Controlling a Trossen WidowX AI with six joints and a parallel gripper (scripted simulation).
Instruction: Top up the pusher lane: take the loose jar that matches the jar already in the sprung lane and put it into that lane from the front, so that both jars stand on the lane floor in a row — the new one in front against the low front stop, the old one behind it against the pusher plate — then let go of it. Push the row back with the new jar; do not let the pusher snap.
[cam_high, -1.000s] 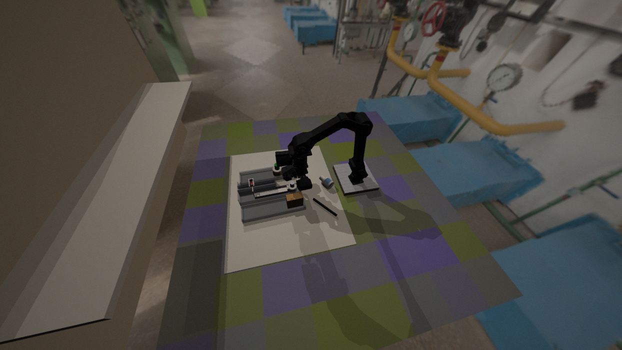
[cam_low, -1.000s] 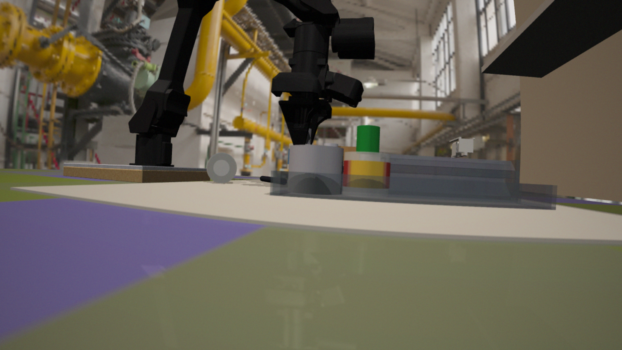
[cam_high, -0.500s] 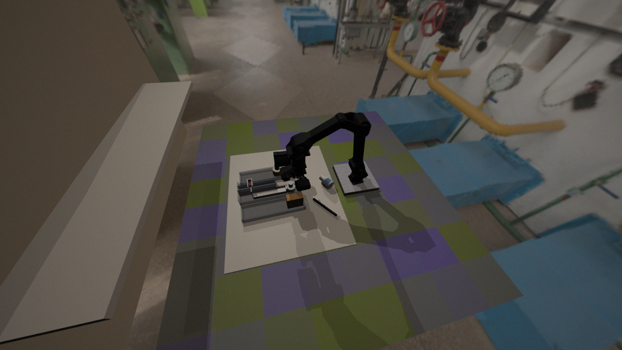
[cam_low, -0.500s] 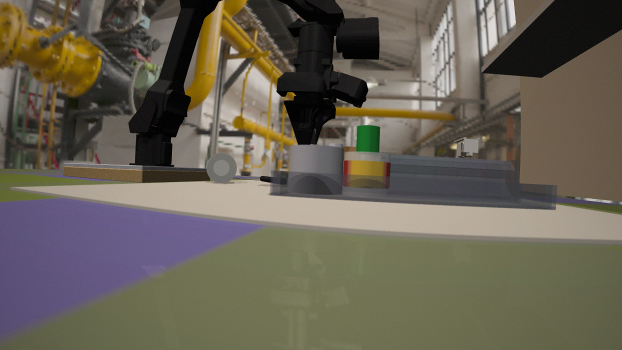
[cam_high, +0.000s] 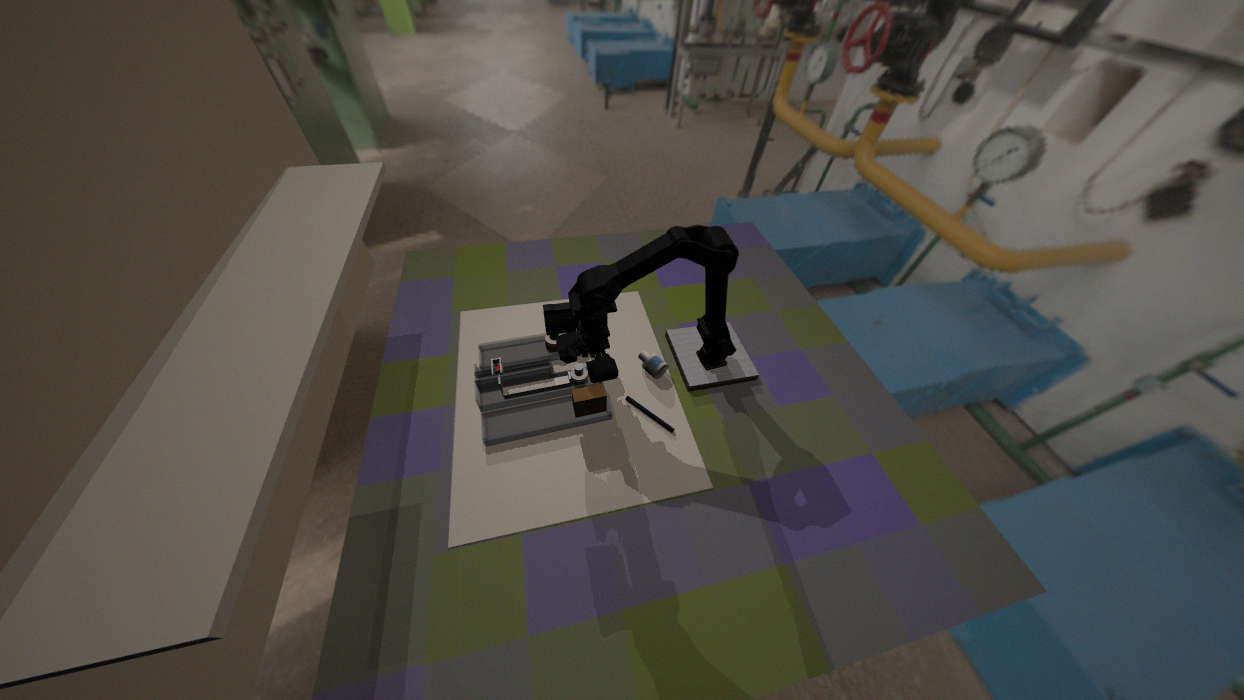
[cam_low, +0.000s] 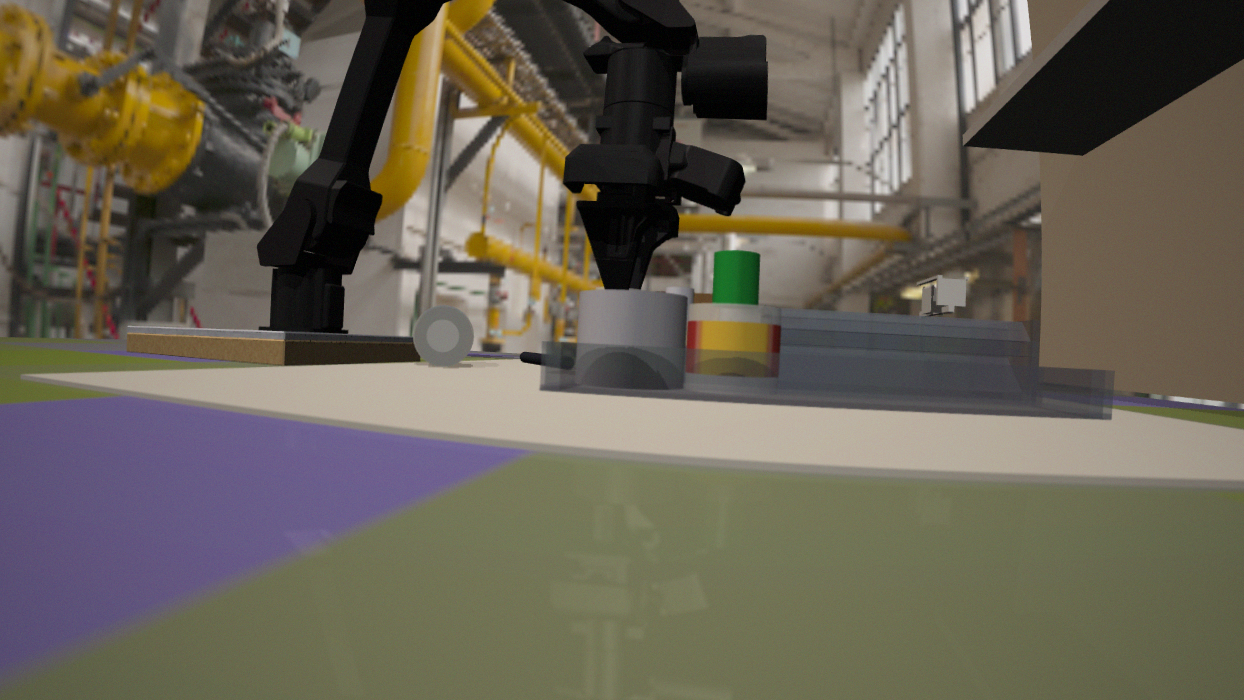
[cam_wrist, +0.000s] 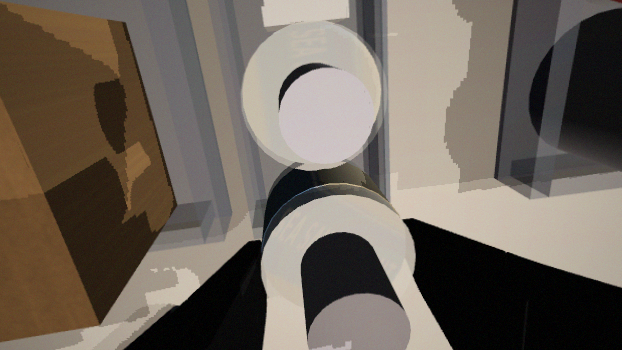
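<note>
The brown box is 80 mm to the left of my gripper tip, 40 mm ahead of it and 20 mm below it. The rest, counted from my gripper tip: red mark 230 mm ahead, 50 mm to the right, 20 mm above; black rod 140 mm to the left, 100 mm behind, 50 mm below; grey cylinder 130 mm to the right, 30 mm below, 20 mm ahead.
</note>
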